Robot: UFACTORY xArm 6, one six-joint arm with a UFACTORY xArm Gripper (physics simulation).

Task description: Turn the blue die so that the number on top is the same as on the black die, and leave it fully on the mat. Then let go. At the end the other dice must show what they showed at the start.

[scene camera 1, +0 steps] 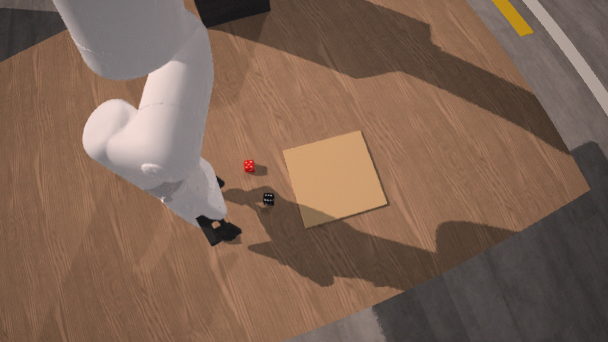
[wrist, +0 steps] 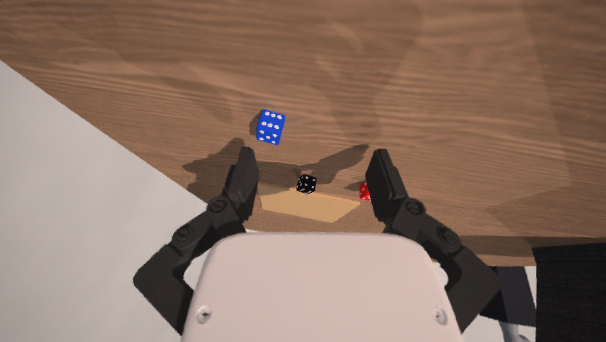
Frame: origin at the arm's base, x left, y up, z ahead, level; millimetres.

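Seen in the pictures: gripper, between the fingertips: (scene camera 1: 225,210) (wrist: 313,161).
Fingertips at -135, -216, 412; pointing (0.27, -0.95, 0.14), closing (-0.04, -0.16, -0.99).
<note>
Offsets run from my fingertips to a thing's top centre, as dx, dy, dz. Level surfaces: height alone.
The blue die @(-19, -2, +32) (wrist: 270,127) rests on the table outside the fingers, above the left finger's tip in the wrist view. Its larger visible face shows six; the face below it, apparently the top, shows five. The arm and gripper hide it in the scene view. The black die @(+73, -2, +2) (scene camera 1: 269,199) (wrist: 306,184) lies beside the mat @(+187, -14, +3) (scene camera 1: 340,175) (wrist: 310,206); its top appears to show six. The red die @(+61, -2, -64) (scene camera 1: 249,166) (wrist: 364,191) shows five on top and is partly behind the right finger in the wrist view. My gripper (scene camera 1: 229,207) (wrist: 313,161) is open and empty, above the table.
The wooden table @(dy -19) (scene camera 1: 450,190) (wrist: 450,75) carries the dice and mat. A black block (scene camera 1: 232,10) (wrist: 572,290) stands near the arm's base. The arm's shadow crosses the mat's near corner and the black die's surroundings.
</note>
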